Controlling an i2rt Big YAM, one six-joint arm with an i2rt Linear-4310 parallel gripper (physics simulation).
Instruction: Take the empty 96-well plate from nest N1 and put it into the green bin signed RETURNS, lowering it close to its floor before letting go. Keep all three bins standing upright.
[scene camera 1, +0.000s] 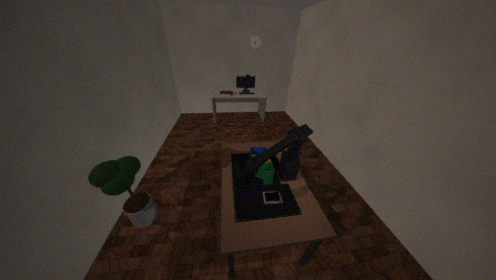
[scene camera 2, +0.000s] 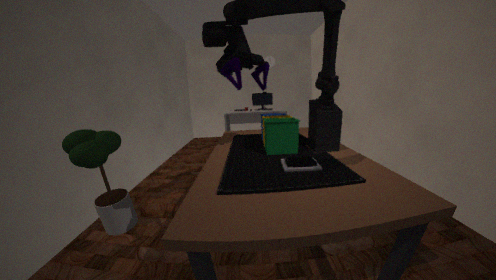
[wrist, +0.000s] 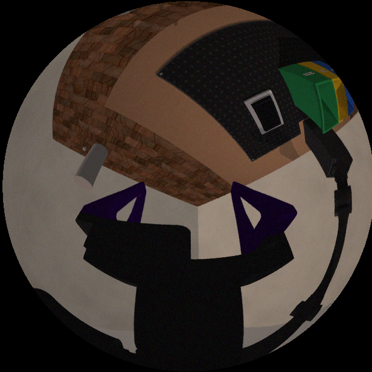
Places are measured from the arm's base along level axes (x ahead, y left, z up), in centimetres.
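Pixels of known places: gripper, between the fingertips: (scene camera 1: 255, 193) (scene camera 2: 253, 89); arm's base, origin of its link: (scene camera 1: 291, 157) (scene camera 2: 324, 105).
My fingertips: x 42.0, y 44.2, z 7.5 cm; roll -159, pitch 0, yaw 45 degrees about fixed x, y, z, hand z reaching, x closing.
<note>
Ahead of a thing's pixels: the offset from my fingertips to its top centre. Level surfaces: height alone.
A black 96-well plate {dx -20.1, dy -18.8, dz -29.8 cm} (scene camera 1: 272, 197) (scene camera 2: 301, 161) (wrist: 267, 113) sits in a pale square nest {dx -20.1, dy -18.8, dz -31.0 cm} (scene camera 1: 272, 203) (scene camera 2: 302, 169) (wrist: 254, 116) on the black mat. No N1 label can be read. The green bin {dx -14.8, dy -40.3, dz -14.5 cm} (scene camera 1: 266, 176) (scene camera 2: 281, 137) (wrist: 302, 91) stands upright behind the nest; its small sign is too small to read. My gripper (scene camera 2: 251, 89) (wrist: 188, 186) is open and empty, high above the table and well away from the plate. In the wrist view the plate and bins lie to the upper right of the fingers.
A yellow bin (wrist: 341, 95) and a blue bin {dx -14.4, dy -66.5, dz -14.5 cm} (scene camera 1: 258, 150) (wrist: 351, 100) stand upright in a row behind the green one. The arm's base (scene camera 1: 290, 167) (scene camera 2: 325, 125) stands right of the bins. The black mat {dz -32.4 cm} (scene camera 1: 260, 212) (scene camera 2: 250, 177) (wrist: 210, 65) covers part of the wooden table {dz -33.8 cm} (scene camera 2: 300, 215).
</note>
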